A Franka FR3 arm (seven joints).
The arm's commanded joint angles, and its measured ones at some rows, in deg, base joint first. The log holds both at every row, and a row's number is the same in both.
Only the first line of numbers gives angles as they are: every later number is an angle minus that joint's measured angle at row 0.
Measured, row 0:
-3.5, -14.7, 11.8, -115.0, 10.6, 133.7, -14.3
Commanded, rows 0 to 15:
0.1, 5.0, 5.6, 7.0, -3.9, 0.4, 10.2
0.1, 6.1, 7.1, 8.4, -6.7, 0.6, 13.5
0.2, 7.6, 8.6, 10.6, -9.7, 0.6, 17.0
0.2, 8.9, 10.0, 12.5, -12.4, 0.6, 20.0
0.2, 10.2, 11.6, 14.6, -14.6, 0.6, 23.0
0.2, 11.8, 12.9, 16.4, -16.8, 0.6, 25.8
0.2, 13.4, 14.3, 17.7, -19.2, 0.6, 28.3
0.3, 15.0, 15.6, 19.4, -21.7, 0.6, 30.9
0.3, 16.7, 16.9, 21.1, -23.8, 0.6, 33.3
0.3, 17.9, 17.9, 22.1, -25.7, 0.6, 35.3
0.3, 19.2, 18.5, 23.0, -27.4, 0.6, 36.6
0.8, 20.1, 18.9, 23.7, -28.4, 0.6, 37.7
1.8, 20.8, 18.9, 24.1, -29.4, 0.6, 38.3
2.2, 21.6, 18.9, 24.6, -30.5, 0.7, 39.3
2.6, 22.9, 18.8, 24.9, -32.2, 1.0, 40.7
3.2, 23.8, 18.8, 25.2, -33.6, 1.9, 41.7
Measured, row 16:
1.5, 20.2, 18.7, 21.2, -28.9, 0.5, 37.8
